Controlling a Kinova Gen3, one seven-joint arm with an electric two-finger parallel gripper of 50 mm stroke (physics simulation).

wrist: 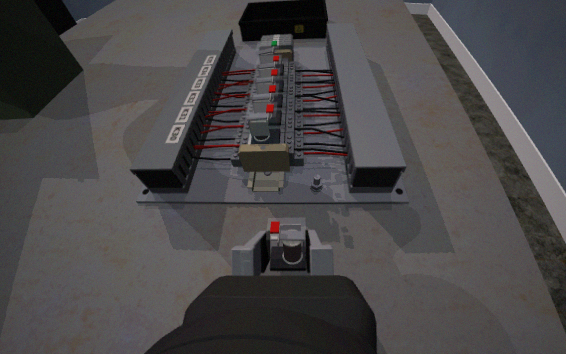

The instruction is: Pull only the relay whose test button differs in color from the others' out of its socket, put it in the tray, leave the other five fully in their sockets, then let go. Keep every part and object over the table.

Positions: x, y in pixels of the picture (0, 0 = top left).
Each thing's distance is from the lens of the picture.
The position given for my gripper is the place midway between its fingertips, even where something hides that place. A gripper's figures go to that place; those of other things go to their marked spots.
my gripper [287, 244]: 19 cm
tan end block [275, 157]: 22 cm
grey panel [214, 182]: 25 cm
The marked spots on the tan end block and the grey panel are 7 cm apart.
